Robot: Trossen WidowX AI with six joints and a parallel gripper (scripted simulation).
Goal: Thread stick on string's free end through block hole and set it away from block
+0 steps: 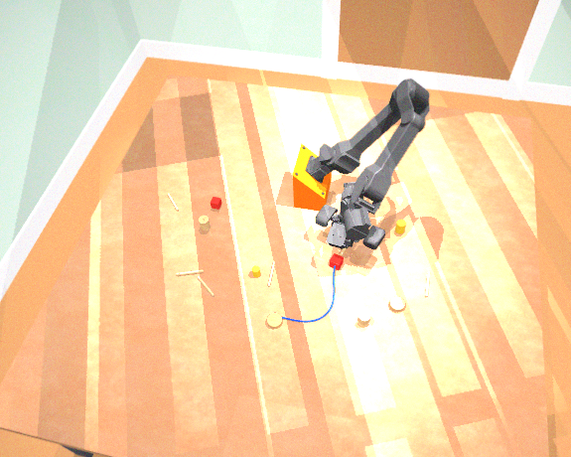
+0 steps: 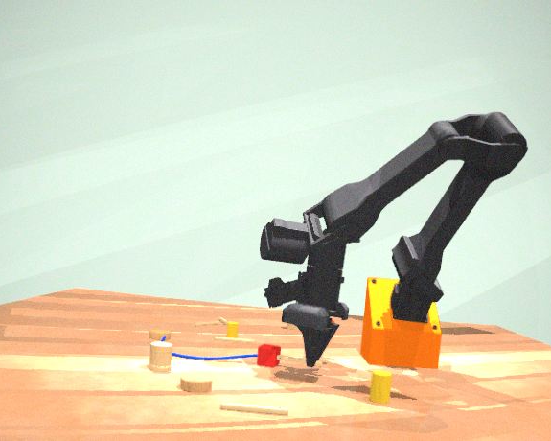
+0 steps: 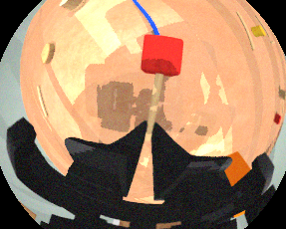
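Now: the red cube 70 mm ahead of my gripper tip, 20 mm to the right of it and 10 mm above it. Also, from my gripper tip: loose stick 230 mm to the left, 50 mm ahead; then thin wooden stick 30 mm ahead, 10 mm to the right, 10 mm above; then round wooden button 280 mm ahead, 140 mm to the right.
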